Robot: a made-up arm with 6 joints.
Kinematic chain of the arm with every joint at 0, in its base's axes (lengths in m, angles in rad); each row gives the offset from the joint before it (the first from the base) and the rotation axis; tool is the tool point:
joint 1: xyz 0 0 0.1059 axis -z
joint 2: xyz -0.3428 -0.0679 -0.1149 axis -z
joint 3: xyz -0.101 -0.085 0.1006 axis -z
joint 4: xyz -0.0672 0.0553 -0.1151 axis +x
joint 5: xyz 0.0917 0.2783 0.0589 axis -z
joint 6: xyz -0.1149 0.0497 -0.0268 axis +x
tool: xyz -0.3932 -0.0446 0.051
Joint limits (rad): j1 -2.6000..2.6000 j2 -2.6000..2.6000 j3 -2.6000..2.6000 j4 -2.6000..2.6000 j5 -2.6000..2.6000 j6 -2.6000..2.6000
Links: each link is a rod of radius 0.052 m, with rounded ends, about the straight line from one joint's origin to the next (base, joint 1, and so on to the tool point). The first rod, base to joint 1, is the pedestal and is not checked.
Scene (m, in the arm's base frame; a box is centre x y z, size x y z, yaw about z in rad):
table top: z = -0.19
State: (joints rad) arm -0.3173 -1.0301 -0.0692 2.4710 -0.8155 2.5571
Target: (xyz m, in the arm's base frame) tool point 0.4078 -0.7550 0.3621
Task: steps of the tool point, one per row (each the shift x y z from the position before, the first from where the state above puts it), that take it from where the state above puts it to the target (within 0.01 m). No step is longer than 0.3 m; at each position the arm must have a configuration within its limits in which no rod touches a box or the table.
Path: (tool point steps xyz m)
1: 0.1944 -0.1464 0.0716
2: 0.2229 -0.0699 0.0931
3: 0.2196 0.0108 0.1087
4: 0.1871 0.0835 0.1167

